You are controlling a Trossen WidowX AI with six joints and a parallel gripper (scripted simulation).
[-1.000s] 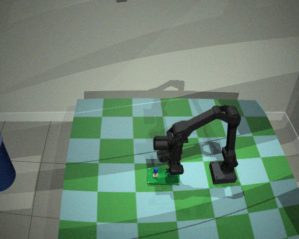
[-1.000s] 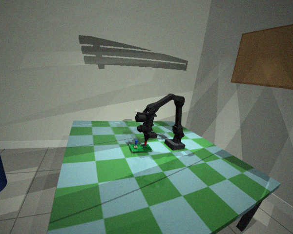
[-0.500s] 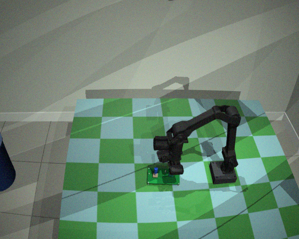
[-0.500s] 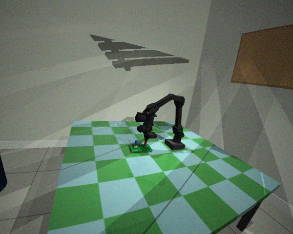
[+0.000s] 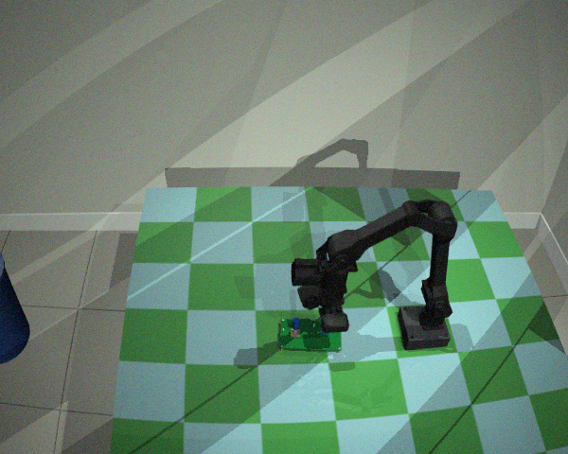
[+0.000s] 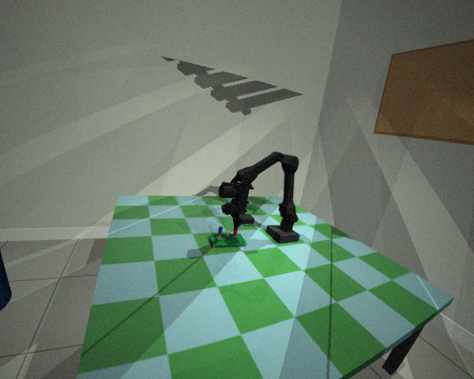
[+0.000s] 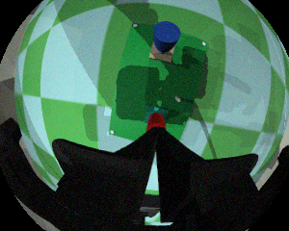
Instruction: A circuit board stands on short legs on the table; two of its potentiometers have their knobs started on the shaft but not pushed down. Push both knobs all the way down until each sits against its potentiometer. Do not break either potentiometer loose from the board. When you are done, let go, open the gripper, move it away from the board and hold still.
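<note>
The red knob is 2 cm below my gripper tip. Also, from my gripper tip: blue knob (8 cm ahead).
</note>
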